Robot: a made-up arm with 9 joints. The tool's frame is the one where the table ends. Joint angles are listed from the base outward.
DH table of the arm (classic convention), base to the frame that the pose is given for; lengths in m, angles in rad. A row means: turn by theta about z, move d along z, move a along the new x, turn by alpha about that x. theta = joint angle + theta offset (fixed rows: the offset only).
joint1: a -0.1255, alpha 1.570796, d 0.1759, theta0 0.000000
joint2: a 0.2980, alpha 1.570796, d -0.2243, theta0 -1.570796
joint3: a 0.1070, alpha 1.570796, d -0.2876, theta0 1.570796
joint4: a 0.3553, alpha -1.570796, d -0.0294, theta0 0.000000
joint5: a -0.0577, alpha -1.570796, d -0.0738, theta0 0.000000
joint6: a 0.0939, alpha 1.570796, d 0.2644, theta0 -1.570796
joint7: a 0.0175, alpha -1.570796, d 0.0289, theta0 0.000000
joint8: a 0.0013, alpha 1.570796, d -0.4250, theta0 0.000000
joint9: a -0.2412, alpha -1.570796, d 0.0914, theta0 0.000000
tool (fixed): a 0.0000, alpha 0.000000, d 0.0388, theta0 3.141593
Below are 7 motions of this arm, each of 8 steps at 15 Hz.
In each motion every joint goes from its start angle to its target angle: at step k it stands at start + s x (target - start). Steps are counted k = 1, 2, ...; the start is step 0. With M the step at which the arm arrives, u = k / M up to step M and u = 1 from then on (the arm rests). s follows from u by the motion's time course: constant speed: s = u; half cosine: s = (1 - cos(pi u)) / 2; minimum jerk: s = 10 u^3 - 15 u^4 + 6 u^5.
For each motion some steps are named. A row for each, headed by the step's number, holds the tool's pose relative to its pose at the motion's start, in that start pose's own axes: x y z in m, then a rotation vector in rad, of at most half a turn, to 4 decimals.
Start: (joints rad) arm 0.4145 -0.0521 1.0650 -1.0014 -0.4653 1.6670 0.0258 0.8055 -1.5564
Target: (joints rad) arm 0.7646 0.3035 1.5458 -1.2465 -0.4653 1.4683 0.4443 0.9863 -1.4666
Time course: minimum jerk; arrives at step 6
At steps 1, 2, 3, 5, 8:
1: 0.0180 -0.0036 -0.0035 0.0007 0.0227 -0.0337
2: 0.1044 -0.0247 -0.0260 0.0031 0.1305 -0.1987
3: 0.2377 -0.0713 -0.0826 0.0005 0.2937 -0.4705
5: 0.4137 -0.1647 -0.2139 -0.0285 0.5010 -0.8952
8: 0.4249 -0.1723 -0.2255 -0.0322 0.5135 -0.9269

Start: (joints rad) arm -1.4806 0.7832 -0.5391 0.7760 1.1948 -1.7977 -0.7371 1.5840 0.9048
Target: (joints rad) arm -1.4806 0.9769 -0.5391 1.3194 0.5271 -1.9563 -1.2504 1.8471 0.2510
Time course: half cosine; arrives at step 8
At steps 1, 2, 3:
1: -0.0050 -0.0035 -0.0087 -0.0048 0.0012 0.0127
2: -0.0204 -0.0124 -0.0339 -0.0169 0.0049 0.0517
3: -0.0468 -0.0236 -0.0724 -0.0296 0.0106 0.1177

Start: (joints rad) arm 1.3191 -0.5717 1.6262 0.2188 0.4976 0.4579 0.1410 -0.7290 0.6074
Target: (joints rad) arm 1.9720 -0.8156 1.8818 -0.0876 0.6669 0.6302 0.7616 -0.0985 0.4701
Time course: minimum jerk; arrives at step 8
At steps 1, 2, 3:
1: -0.0034 -0.0033 0.0025 -0.0183 -0.0109 0.0028
2: -0.0229 -0.0224 0.0154 -0.1190 -0.0672 0.0130
3: -0.0668 -0.0644 0.0370 -0.3198 -0.1610 0.0092

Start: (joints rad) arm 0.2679 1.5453 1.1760 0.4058 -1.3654 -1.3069 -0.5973 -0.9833 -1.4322
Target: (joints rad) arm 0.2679 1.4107 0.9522 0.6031 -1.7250 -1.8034 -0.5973 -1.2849 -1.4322
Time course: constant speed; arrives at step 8
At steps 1, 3, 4, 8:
1: -0.0134 0.0075 -0.0324 -0.1251 0.0114 0.0527
3: -0.0428 0.0146 -0.0973 -0.3717 0.0194 0.1662
4: -0.0584 0.0141 -0.1293 -0.4929 0.0161 0.2267
8: -0.1195 -0.0126 -0.2494 -0.9570 -0.0463 0.4904

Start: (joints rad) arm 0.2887 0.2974 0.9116 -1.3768 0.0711 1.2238 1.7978 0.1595 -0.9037
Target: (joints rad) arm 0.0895 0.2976 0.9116 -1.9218 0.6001 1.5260 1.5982 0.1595 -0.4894
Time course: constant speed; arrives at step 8
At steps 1, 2, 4, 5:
1: 0.0061 -0.0412 -0.0070 -0.0765 0.0880 0.0441
2: 0.0134 -0.0828 -0.0122 -0.1560 0.1743 0.0845
4: 0.0319 -0.1662 -0.0161 -0.3227 0.3418 0.1525
5: 0.0431 -0.2074 -0.0143 -0.4094 0.4231 0.1794

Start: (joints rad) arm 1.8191 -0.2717 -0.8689 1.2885 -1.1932 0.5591 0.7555 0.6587 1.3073
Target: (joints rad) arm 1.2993 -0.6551 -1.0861 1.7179 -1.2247 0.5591 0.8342 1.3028 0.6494
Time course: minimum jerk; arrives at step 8
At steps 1, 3, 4, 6, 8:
1: 0.0054 0.0026 0.0051 -0.0010 -0.0234 -0.0040
3: 0.0807 0.0400 0.0991 -0.0238 -0.3963 -0.0765
4: 0.1250 0.0663 0.1937 -0.0530 -0.7109 -0.1515
6: 0.1537 0.0990 0.3714 -0.1260 -1.2365 -0.3117
8: 0.1514 0.1047 0.4173 -0.1495 -1.3659 -0.3595

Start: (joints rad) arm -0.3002 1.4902 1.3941 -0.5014 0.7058 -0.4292 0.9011 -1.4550 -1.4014
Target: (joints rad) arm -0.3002 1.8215 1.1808 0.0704 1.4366 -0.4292 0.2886 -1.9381 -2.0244
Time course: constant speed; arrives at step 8
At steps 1, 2, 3, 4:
1: -0.0248 0.0221 0.0065 -0.1828 -0.0687 -0.0744
2: -0.0497 0.0477 0.0088 -0.3706 -0.1485 -0.1239
3: -0.0750 0.0756 0.0058 -0.5593 -0.2387 -0.1492
4: -0.1011 0.1038 -0.0034 -0.7453 -0.3386 -0.1516

